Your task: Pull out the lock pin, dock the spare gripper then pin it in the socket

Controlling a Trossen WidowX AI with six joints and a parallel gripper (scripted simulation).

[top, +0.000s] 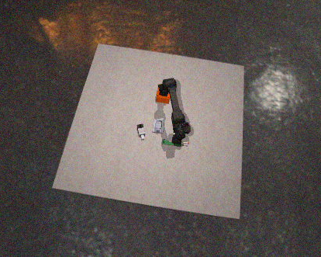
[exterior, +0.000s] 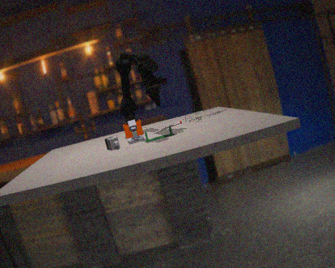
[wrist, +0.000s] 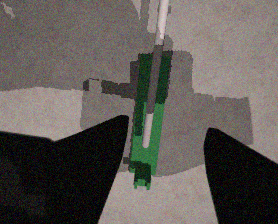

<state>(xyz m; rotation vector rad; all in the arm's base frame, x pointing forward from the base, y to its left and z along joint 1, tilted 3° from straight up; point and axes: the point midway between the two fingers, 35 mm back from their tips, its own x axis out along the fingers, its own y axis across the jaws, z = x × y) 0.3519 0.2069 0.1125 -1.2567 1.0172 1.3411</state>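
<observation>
Right now the green pin cradle is 13 cm below my gripper tip and 4 cm to the right of it. Also, from my gripper tip: mount (16 cm to the right, 10 cm below, 8 cm behind); spare gripper (27 cm to the right, 13 cm below).
</observation>
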